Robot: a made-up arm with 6 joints.
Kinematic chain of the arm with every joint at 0, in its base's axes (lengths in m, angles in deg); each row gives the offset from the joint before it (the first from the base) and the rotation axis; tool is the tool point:
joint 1: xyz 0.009 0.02 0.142 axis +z
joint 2: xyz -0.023 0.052 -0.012 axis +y
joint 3: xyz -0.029 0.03 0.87 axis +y
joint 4: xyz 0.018 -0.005 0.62 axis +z
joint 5: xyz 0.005 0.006 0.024 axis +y
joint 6: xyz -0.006 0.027 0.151 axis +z
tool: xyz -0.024 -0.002 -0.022
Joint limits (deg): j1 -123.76..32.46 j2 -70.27..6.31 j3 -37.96..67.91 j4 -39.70..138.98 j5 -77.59..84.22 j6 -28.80..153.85
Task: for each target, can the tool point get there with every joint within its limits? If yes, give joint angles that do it. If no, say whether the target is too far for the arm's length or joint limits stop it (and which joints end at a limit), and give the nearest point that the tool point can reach.
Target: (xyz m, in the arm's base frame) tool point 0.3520 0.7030 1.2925
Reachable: yes | joints -101.07 -54.53 52.69 77.43 70.85 115.48
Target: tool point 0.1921 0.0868 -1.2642
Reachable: no: joint limits stop it (at a limit: joint 1, joint 2, joint 3, joint 5, joint 6) | nearest point 0.8686 1.1624 0.0846 | short by 1.853 m
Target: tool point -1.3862 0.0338 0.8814
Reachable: yes | joints -1.20 -50.12 -20.44 73.85 -59.37 128.27
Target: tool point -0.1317 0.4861 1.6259
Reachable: yes | joints -68.53 -30.77 32.46 63.59 -15.63 52.61
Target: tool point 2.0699 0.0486 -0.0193
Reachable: no: too far | nearest point 0.9950 1.1143 0.1883 | short by 1.528 m
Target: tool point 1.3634 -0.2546 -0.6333
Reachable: no: joint limits stop it (at a limit: joint 1, joint 2, joint 3, joint 5, joint 6) | nearest point 0.9557 1.1155 0.1252 | short by 1.618 m
